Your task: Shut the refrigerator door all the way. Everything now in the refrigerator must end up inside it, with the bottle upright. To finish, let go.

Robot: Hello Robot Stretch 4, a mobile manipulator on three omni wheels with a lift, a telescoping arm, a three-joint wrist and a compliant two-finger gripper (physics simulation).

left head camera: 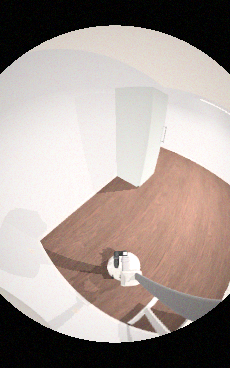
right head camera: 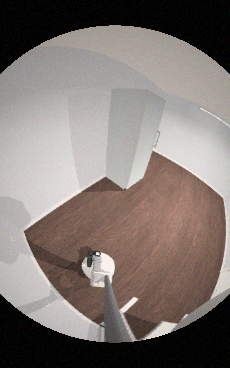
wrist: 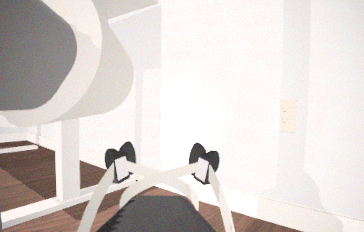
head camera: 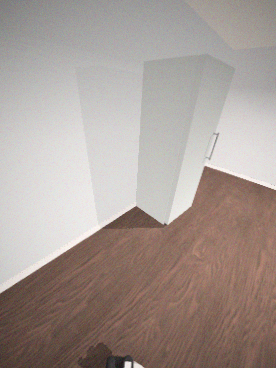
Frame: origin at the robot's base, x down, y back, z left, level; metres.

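Seen in the pictures: gripper, fingertip midpoint: (left head camera: 115, 278) (right head camera: 87, 277) (wrist: 163, 155).
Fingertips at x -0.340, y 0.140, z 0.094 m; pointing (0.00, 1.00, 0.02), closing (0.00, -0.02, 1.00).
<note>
A point is followed by its place in that frame.
The refrigerator (head camera: 167, 125) {x -1.279, y -1.604, z -0.240 m} (left head camera: 133, 135) {x -1.025, y -1.608, z -0.236 m} (right head camera: 123, 135) {x -1.053, y -1.615, z -0.228 m} is a tall pale cabinet against the wall, seen from its side and front in the head views. Its door (head camera: 196, 145) {x -1.102, y -1.590, z -0.576 m} (left head camera: 152, 135) {x -1.067, y -1.540, z -0.524 m} (right head camera: 145, 135) {x -1.122, y -1.575, z -0.560 m} is the narrow front face, with a grey bar handle (head camera: 214, 146) {x -1.047, y -1.797, z -0.876 m} at its far edge. The door looks flush with the cabinet, but a small gap cannot be ruled out from here. The bottle and other contents do not show. My gripper (wrist: 162, 155) {x -0.340, y 0.140, z 0.094 m} is open in the wrist view, its two dark fingertips apart with nothing between them, and it is away from the refrigerator, facing a white wall.
White furniture with a leg (wrist: 67, 160) {x -0.161, y 0.780, z -0.283 m} and a long foot stands at the left of the wrist view, near the wall. A wall outlet (wrist: 287, 115) {x -0.371, y 0.619, z 0.528 m} is at the right. Brown wooden floor (head camera: 200, 280) {x 0.028, y -0.776, z -0.683 m} lies between my base and the refrigerator.
</note>
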